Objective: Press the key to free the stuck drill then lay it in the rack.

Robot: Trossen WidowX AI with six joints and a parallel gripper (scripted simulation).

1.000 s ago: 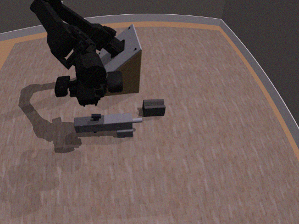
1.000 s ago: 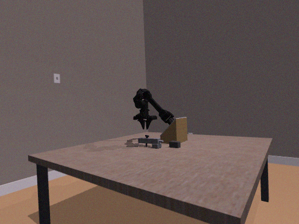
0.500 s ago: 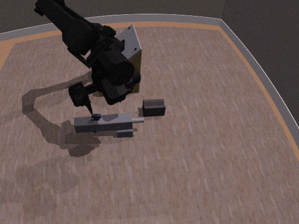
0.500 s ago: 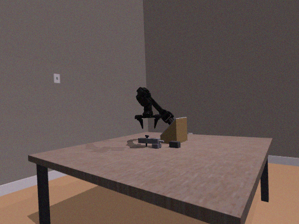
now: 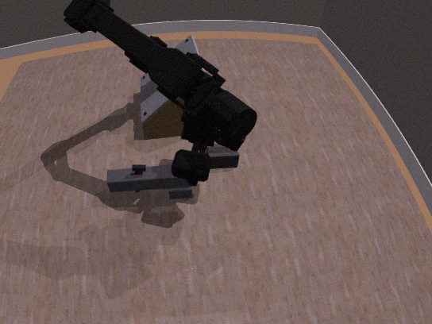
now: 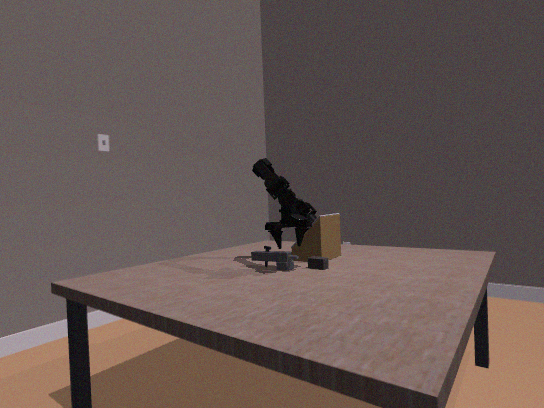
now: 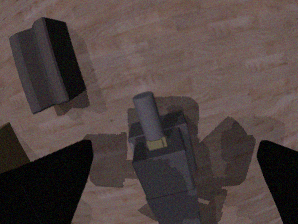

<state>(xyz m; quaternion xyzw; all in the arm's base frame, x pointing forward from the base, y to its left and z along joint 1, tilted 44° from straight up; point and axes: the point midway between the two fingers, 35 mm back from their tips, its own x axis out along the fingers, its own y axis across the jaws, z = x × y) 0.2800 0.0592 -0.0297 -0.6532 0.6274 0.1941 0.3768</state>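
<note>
Right now my gripper tip is 1 cm past the short bit, 4 cm to the left of it and 4 cm above it. The rest, counted from my gripper tip: dark rack: 9 cm behind, 6 cm to the left, 7 cm below; grey housing block: 1 cm behind, 10 cm to the right, 5 cm below; dark key: 1 cm behind, 12 cm to the right, 4 cm below.
</note>
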